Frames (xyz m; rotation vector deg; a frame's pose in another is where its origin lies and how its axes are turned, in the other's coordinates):
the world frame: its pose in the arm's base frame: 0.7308 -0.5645 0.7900 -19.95 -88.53 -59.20
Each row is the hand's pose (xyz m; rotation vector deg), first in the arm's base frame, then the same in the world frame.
Working: the arm's base frame: its pose in the world frame: -0.7007 -0.5314 0.8387 19.95 88.53 59.20

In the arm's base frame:
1: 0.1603 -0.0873 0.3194 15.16 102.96 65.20
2: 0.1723 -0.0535 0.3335 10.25 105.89 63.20
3: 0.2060 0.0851 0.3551 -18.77 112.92 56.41
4: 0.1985 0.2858 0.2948 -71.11 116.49 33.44
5: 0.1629 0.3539 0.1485 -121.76 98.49 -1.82
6: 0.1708 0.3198 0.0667 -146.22 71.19 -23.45
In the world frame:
1: -0.4261 -0.3341 0.6939 -16.81 -103.83 -74.75
2: -0.4274 -0.3006 0.7130 -11.02 -102.60 -76.58
3: -0.4613 -0.1896 0.7986 14.38 -91.68 -90.85
4: -0.5784 -0.1068 0.9516 63.25 -64.79 -105.92
5: -0.7234 -0.1543 1.0150 113.21 -25.89 -110.56
6: -0.7889 -0.2015 0.9776 139.39 4.97 -111.92

